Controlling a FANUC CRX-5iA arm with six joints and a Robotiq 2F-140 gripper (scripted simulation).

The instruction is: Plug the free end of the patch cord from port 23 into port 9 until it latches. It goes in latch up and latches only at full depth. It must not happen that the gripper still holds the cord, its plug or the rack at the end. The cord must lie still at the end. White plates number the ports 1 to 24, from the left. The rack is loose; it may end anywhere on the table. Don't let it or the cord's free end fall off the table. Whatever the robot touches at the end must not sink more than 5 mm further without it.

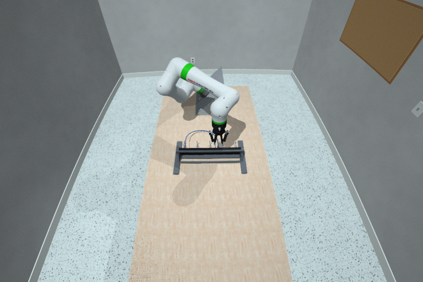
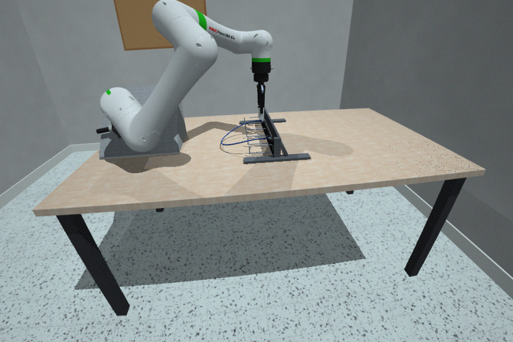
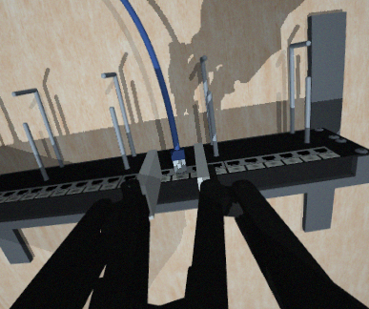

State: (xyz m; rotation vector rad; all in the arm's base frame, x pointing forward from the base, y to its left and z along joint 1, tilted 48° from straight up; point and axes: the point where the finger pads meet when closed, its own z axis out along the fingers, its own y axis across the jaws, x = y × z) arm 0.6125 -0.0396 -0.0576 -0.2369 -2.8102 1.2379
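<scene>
My hand is 1 cm short of the free end and 4 cm above it.
</scene>
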